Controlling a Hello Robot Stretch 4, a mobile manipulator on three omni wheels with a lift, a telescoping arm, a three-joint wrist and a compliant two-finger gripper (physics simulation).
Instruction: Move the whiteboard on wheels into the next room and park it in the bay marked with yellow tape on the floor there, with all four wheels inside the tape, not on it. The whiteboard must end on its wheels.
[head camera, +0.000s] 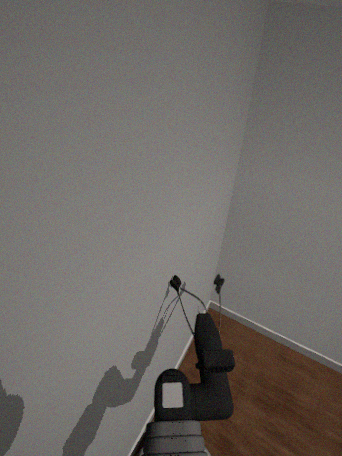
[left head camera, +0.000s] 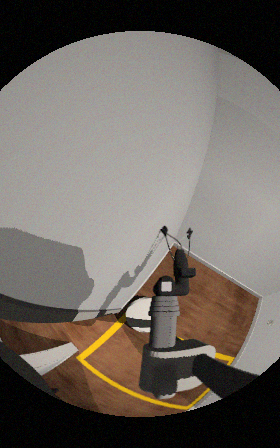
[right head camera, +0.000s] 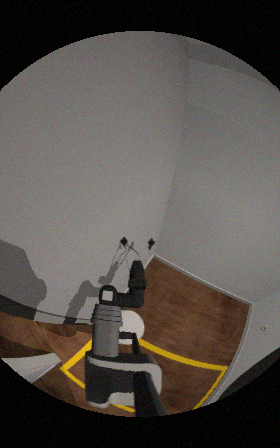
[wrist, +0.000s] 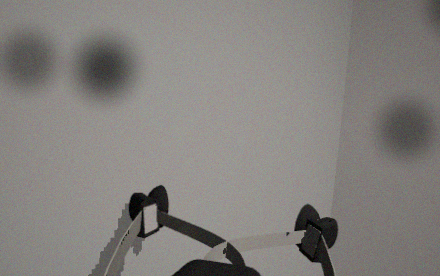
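Seen in the pictures: gripper, fingertip midpoint: (head camera: 196, 276) (left head camera: 176, 227) (right head camera: 137, 237) (wrist: 231, 212); robot's base at its link origin: (left head camera: 144, 313) (right head camera: 124, 325).
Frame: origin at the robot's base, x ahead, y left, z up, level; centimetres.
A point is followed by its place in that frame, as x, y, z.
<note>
My gripper (head camera: 197, 283) @(47.8, -8.7, 104.4) (left head camera: 177, 231) @(47.8, -8.7, 104.4) (right head camera: 138, 242) @(47.8, -8.7, 104.4) (wrist: 231, 212) @(47.8, -8.7, 104.4) is open, with its two fingertips apart and no object between them. It is raised in front of the large pale wall, close to the corner. The yellow tape bay (left head camera: 102, 337) @(-39.8, 45.9, -2.7) (right head camera: 77, 355) @(-52.4, 53.7, -2.7) shows on the floor in the left and right head views, under and around my wrist and arm, which hide parts of its outline. No tape shows in the head camera or wrist view. The whiteboard on wheels cannot be made out in these frames.
The pale wall (head camera: 110, 175) @(34.5, 7.8, 143.0) (left head camera: 110, 150) @(26.7, 12.9, 147.3) (right head camera: 90, 150) @(39.1, 4.7, 147.5) rises very near on the left and carries my arm's shadow. It meets a second wall (head camera: 295, 175) @(85.4, -56.5, 123.0) at the corner. A dark lower edge (left head camera: 40, 314) @(2.4, 27.5, 129.3) runs at the left. A pale elongated piece (left head camera: 50, 357) @(-66.0, 79.0, 51.5) lies at lower left.
</note>
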